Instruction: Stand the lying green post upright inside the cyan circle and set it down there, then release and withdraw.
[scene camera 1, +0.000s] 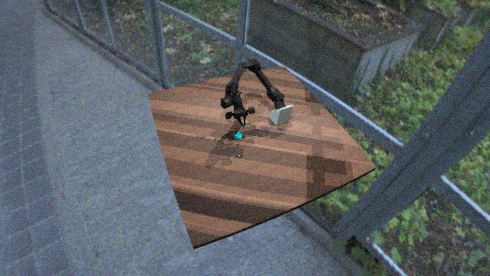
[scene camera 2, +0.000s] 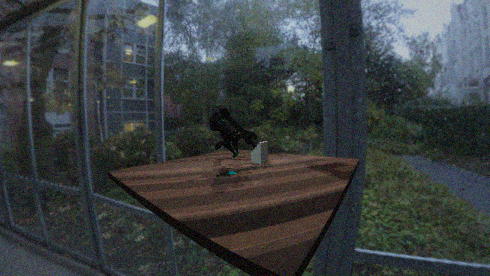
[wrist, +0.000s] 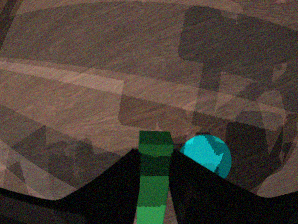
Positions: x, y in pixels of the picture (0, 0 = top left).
Labels:
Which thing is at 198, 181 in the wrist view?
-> My gripper.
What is my gripper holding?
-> A green post.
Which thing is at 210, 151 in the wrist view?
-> A cyan circle.

